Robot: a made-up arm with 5 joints. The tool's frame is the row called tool.
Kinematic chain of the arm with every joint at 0, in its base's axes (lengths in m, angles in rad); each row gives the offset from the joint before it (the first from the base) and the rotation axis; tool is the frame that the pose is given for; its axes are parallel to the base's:
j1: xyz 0 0 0.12 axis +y
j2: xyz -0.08 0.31 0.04 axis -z
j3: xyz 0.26 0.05 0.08 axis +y
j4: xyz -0.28 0 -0.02 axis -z
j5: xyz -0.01 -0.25 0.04 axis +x
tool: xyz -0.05 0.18 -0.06
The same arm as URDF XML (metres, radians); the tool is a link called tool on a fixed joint. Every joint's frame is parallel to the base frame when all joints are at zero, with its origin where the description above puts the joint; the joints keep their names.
<robot name="arm">
  <joint name="j1" type="continuous">
    <parent link="base"/>
    <child link="link1"/>
    <origin xyz="0.0000 0.0000 0.1200"/>
    <axis xyz="0 1 0"/>
  </joint>
  <joint name="j2" type="continuous">
    <parent link="link1"/>
    <child link="link2"/>
    <origin xyz="-0.0800 0.3100 0.0400"/>
    <axis xyz="0 0 -1"/>
  </joint>
  <joint name="j3" type="continuous">
    <parent link="link2"/>
    <child link="link3"/>
    <origin xyz="0.2600 0.0500 0.0800"/>
    <axis xyz="0 1 0"/>
  </joint>
  <joint name="j4" type="continuous">
    <parent link="link3"/>
    <child link="link4"/>
    <origin xyz="-0.2800 0.0000 -0.0200"/>
    <axis xyz="0 0 -1"/>
  </joint>
  <joint name="j5" type="continuous">
    <parent link="link4"/>
    <child link="link5"/>
    <origin xyz="-0.0100 -0.2500 0.0400"/>
    <axis xyz="1 0 0"/>
  </joint>
  <joint name="tool_fixed" type="fixed">
    <parent link="link5"/>
    <child link="tool"/>
    <origin xyz="-0.0500 0.1800 -0.0600"/>
  </joint>
  <link name="base"/>
  <link name="link1"/>
  <link name="link2"/>
  <link name="link3"/>
  <link name="link4"/>
  <link name="link5"/>
  <link name="tool"/>
</robot>

